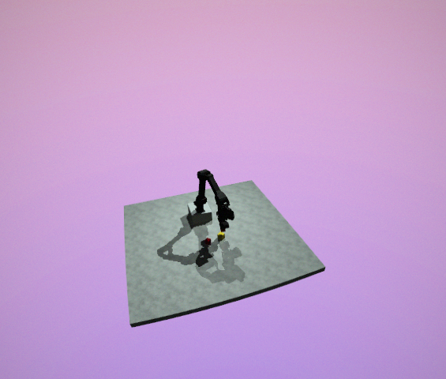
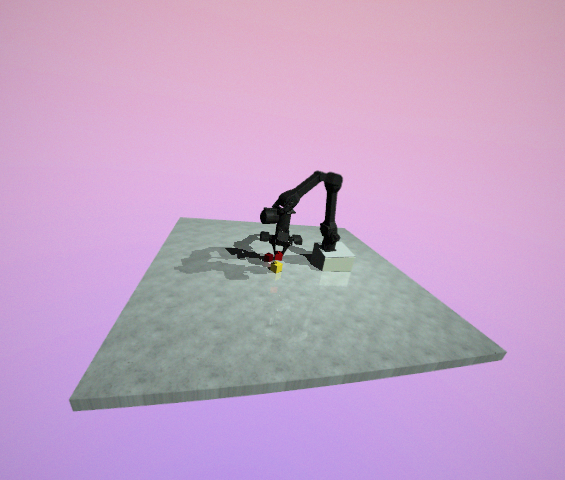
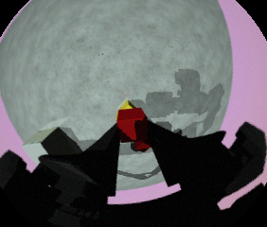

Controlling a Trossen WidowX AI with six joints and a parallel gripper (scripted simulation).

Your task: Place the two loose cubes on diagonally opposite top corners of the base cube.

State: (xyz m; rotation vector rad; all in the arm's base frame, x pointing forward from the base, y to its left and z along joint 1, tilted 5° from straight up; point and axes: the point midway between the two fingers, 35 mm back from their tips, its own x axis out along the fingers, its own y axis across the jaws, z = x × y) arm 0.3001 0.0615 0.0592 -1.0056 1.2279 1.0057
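The yellow base cube lies 7 cm below my gripper tip and 2 cm to the right of it. The rest, counted from my gripper tip: red cube: 13 cm to the right, 7 cm below.
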